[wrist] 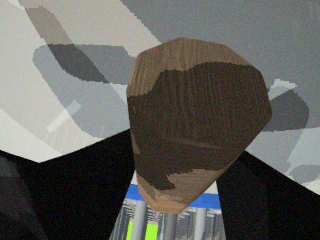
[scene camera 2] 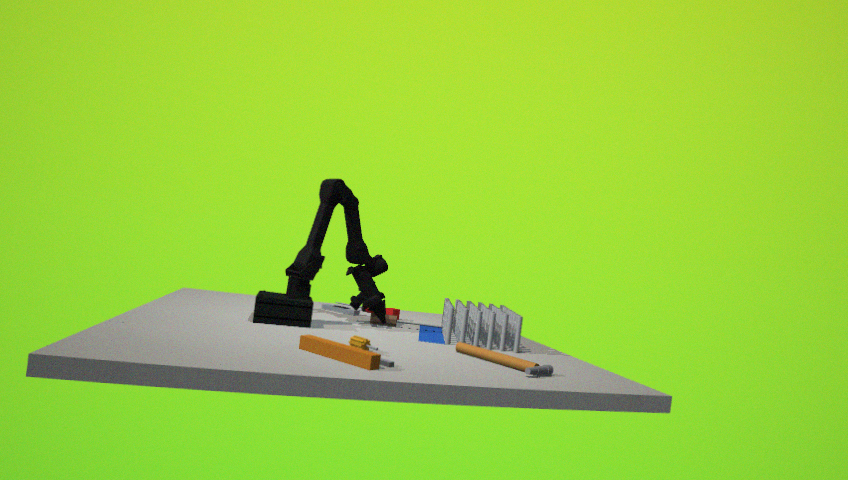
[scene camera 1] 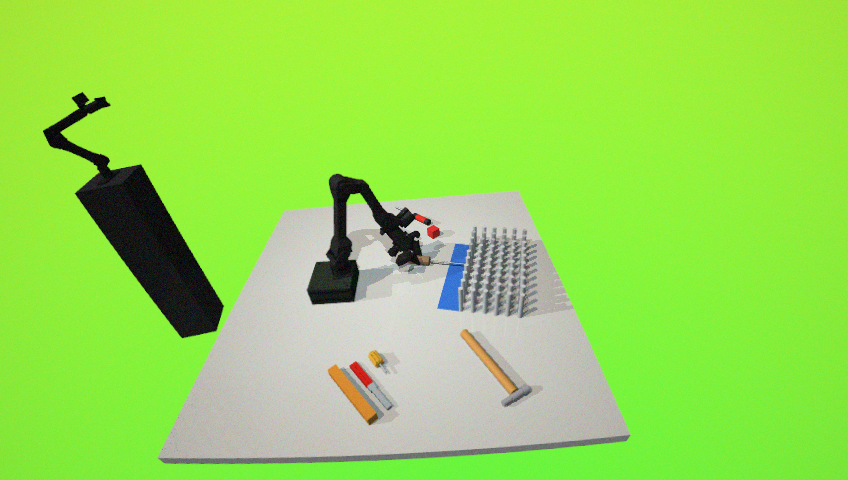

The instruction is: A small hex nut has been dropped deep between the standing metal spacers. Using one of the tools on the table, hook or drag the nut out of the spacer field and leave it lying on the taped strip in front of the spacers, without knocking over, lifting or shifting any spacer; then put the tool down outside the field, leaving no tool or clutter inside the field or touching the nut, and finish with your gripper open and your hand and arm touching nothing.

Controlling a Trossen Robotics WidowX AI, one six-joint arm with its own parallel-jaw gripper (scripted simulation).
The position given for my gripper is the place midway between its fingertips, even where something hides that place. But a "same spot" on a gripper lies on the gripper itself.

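A hammer is out of frame in the wrist view but visible in scene camera 1 and scene camera 2. For the hammer, (scene camera 1: 514, 393) and (scene camera 2: 539, 366) are the same spot. My gripper is visible in scene camera 1, in scene camera 2 and in the wrist view (179, 142). On my gripper, (scene camera 2: 379, 310) and (scene camera 1: 412, 258) are the same spot.
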